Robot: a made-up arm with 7 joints.
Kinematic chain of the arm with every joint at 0, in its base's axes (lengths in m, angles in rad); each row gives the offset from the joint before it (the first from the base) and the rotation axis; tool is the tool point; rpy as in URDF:
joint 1: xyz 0 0 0.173 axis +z
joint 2: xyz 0 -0.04 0.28 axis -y
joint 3: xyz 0 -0.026 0.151 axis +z
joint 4: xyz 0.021 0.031 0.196 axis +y
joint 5: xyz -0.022 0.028 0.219 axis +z
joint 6: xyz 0 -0.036 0.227 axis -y
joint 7: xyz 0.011 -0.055 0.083 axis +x
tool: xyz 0 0 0 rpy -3.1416 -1.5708 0
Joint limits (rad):
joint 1: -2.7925..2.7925
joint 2: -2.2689..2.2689
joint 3: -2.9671..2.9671
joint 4: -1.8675..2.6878
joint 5: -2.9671..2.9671
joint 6: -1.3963..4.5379
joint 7: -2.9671..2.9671
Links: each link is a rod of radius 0.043 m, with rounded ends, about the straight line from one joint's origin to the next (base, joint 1, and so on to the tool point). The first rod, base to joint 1, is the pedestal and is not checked.
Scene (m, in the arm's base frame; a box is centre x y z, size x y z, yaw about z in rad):
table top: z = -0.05
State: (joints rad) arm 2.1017 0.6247 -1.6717 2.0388 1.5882 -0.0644 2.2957
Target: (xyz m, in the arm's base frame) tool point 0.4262 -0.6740 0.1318
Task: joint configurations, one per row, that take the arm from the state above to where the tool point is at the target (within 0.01 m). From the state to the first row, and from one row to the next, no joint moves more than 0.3 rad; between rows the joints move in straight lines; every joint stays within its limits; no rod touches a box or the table.
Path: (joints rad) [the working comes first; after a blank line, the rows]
Joints at the target: 1.5779 1.7538 -2.2302 0.6568 1.5659 0.0492 2.2957
Straight joint move there: clear.

1: 1.9969 0.8505 -1.7834 1.7624 1.5837 -0.0417 2.2957
2: 1.8922 1.0763 -1.8951 1.4860 1.5793 -0.0190 2.2957
3: 1.7874 1.3021 -2.0068 1.2096 1.5748 0.0038 2.2957
4: 1.6827 1.5279 -2.1185 0.9332 1.5704 0.0265 2.2957
5: 1.5779 1.7538 -2.2302 0.6568 1.5659 0.0492 2.2957

